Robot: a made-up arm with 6 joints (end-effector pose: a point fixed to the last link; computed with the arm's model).
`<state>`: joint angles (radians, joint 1 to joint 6).
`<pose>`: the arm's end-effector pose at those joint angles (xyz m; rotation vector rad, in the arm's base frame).
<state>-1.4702 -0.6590 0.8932 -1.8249 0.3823 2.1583</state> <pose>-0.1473 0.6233 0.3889 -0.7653 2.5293 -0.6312</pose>
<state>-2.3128 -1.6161 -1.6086 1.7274 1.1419 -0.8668</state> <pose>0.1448 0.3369 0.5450 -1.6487 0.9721 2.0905</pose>
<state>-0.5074 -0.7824 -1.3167 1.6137 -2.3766 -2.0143</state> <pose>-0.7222 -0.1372 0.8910 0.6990 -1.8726 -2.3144</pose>
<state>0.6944 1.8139 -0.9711 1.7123 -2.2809 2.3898</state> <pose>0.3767 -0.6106 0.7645 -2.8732 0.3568 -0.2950</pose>
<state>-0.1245 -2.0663 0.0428 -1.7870 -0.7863 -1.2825</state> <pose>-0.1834 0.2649 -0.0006 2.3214 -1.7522 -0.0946</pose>
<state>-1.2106 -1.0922 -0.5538 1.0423 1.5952 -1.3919</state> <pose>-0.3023 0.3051 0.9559 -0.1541 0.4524 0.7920</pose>
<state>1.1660 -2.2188 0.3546 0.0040 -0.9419 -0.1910</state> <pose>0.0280 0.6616 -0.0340 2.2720 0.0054 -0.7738</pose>
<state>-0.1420 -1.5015 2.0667 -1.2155 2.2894 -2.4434</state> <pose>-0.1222 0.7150 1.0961 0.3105 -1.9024 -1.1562</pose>
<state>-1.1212 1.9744 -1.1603 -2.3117 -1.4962 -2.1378</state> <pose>0.0934 0.2023 0.4056 0.5660 -1.1933 -0.8858</pose>
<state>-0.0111 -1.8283 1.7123 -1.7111 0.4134 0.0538</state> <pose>-0.0083 0.3363 0.4490 -1.5158 0.0782 2.3070</pose>
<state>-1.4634 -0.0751 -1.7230 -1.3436 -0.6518 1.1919</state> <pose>0.0096 0.1217 -0.3665 -0.0080 -0.0325 0.6289</pose>
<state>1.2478 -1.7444 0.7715 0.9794 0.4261 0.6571</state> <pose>-0.3424 0.5079 -0.5593 -0.2160 0.0775 -1.0372</pose>
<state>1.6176 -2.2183 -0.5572 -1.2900 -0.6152 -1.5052</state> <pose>0.1381 0.2664 -0.3174 -1.3663 1.8947 -0.9913</pose>
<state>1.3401 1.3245 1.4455 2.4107 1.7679 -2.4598</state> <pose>-0.6461 0.4386 0.4777 -1.0346 1.9840 0.2686</pose>
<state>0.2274 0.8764 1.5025 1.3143 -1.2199 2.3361</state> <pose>0.8169 -0.2417 0.9088 1.0854 -0.2718 -0.9022</pose>
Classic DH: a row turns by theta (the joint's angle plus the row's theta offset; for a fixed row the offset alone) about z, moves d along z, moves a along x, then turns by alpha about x. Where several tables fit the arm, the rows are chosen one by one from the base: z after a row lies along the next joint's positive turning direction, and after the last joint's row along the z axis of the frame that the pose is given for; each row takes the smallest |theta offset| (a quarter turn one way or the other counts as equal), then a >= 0, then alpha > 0; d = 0 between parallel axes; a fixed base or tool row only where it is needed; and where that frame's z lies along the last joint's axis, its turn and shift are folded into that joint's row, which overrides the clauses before.
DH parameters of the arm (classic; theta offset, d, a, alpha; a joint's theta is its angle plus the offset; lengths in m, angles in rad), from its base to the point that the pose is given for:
base (fixed): 0 0.1134 0 1.5708
joint 1: 0 -0.0963 0.0429 -1.5708
joint 2: 0 0.2039 -0.12 -1.5708
joint 3: 1.5708 -0.3937 0.0715 -1.5708
joint 4: 0 0.184 0.2579 -1.5708
joint 5: 0 0.4151 -0.0144 1.5708
joint 6: -1.5708 -0.0568 0.3347 1.5708
tool (fixed): -1.5708 -0.0352 0 0

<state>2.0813 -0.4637 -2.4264 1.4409 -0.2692 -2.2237</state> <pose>0.4524 -0.1199 -0.2482 0.4129 1.7615 -0.3681</pose>
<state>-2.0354 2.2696 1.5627 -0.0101 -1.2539 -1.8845</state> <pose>-0.3981 0.3540 -0.7734 -1.3776 2.5022 0.7888</pose>
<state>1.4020 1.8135 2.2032 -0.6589 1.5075 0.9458</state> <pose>-0.2534 -0.2763 0.7699 -2.1101 -1.1752 -0.0522</pose>
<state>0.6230 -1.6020 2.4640 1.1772 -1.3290 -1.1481</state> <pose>-0.5807 0.2967 -0.2107 0.7054 2.6531 -0.2017</pose>
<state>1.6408 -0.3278 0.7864 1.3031 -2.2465 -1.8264</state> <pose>-0.3222 -0.8950 -0.1128 1.4091 -0.0913 -2.0790</pose>
